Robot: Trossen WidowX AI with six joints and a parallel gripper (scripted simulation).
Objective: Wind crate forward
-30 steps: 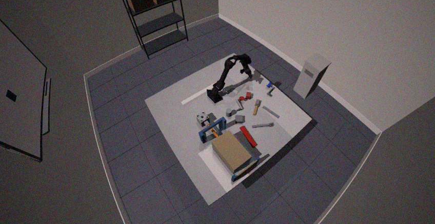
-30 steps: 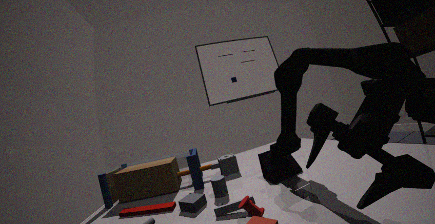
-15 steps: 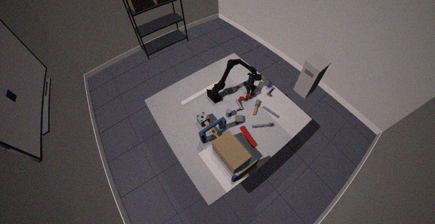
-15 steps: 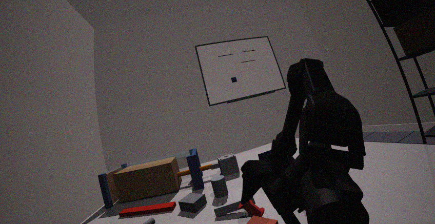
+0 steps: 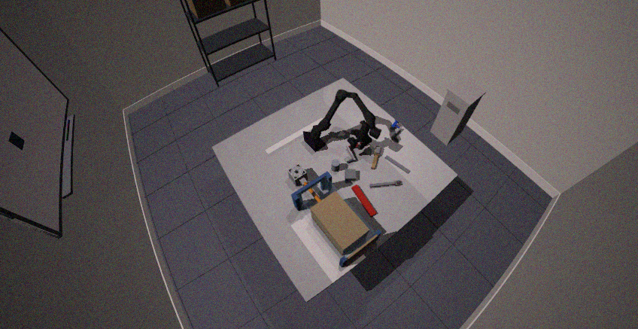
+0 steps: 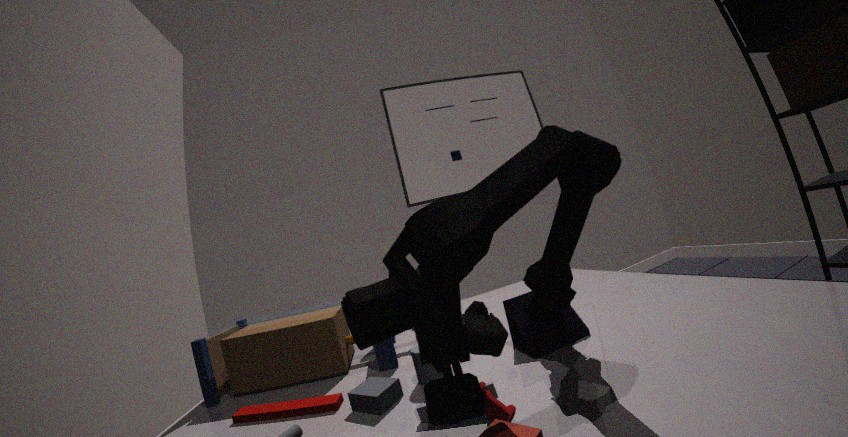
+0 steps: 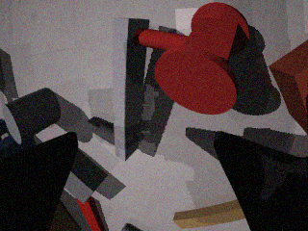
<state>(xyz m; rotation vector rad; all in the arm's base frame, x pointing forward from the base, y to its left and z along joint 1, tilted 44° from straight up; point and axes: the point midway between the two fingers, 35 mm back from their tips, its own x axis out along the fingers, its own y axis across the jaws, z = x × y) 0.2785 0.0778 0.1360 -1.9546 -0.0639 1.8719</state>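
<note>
Now: the winch handle with red knob 3 cm below my gripper tip, 3 cm behind it and 1 cm to the right of it. The rest, counted from my gripper tip: grey block 16 cm to the right, 10 cm ahead, 3 cm below; then grey bar 27 cm ahead, 14 cm to the left, 5 cm below; then wooden-handled tool 12 cm ahead, 8 cm to the left, 3 cm below.
</note>
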